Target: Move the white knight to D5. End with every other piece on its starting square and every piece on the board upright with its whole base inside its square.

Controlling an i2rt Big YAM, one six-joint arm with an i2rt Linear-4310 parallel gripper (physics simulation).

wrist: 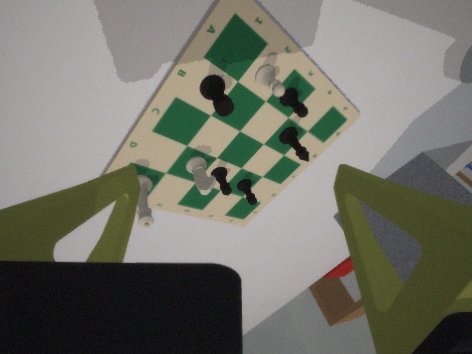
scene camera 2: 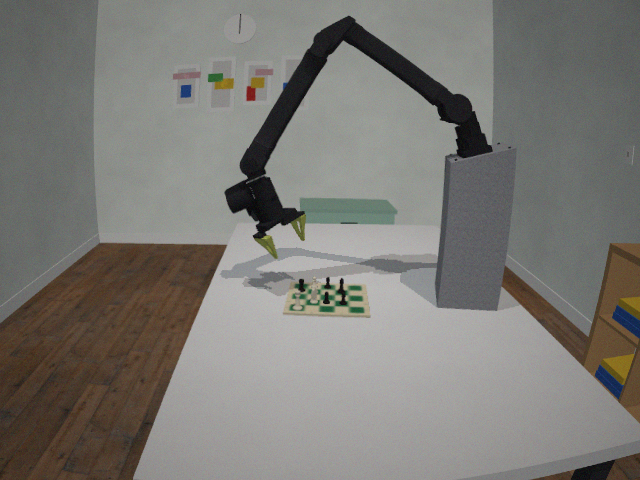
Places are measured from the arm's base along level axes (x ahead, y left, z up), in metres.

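Where they show: gripper, fingertip midpoint: (wrist: 236, 176) (scene camera 2: 290, 249); arm's base, origin of the base link: (scene camera 2: 474, 153).
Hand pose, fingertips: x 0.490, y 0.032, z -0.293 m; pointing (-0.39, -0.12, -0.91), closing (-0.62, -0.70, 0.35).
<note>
Each offset is from my fingertips to the centre of the thing. "spot": to the spot under its first point.
The white knight {dx -0.079, dy +0.069, dz -0.099 m} (scene camera 2: 314, 296) (wrist: 199, 174) stands upright on D2. Square D5 {spot: dx -0.193, dy +0.060, dz -0.119 m} (wrist: 264, 190) is bare cream, beside the black pawn {dx -0.155, dy +0.065, dz -0.103 m} (scene camera 2: 343, 299) (wrist: 245, 186) on D4. Another black pawn {dx -0.111, dy +0.067, dz -0.103 m} (scene camera 2: 326, 298) (wrist: 219, 175) stands on D3, between that pawn and the knight. A tall white piece {dx -0.044, dy +0.118, dz -0.093 m} (scene camera 2: 297, 301) (wrist: 144, 192) stands on E1; the left finger partly overlaps its square in the wrist view. My gripper (scene camera 2: 290, 248) (wrist: 236, 176) is open and empty, well above the table and behind the board {dx -0.110, dy +0.031, dz -0.122 m} (scene camera 2: 326, 314) (wrist: 342, 106) in the scene view.
A black rook {dx -0.032, dy -0.003, dz -0.102 m} (scene camera 2: 301, 284) (wrist: 212, 87) stands on B1, a white pawn {dx -0.063, dy -0.039, dz -0.103 m} (scene camera 2: 314, 281) (wrist: 265, 75) on A2, a black pawn {dx -0.101, dy -0.041, dz -0.103 m} (scene camera 2: 327, 282) (wrist: 289, 97) on A3, and a black bishop {dx -0.142, dy -0.014, dz -0.097 m} (scene camera 2: 341, 285) (wrist: 289, 135) on B4. The grey pedestal (scene camera 2: 475, 232) stands right of the board.
</note>
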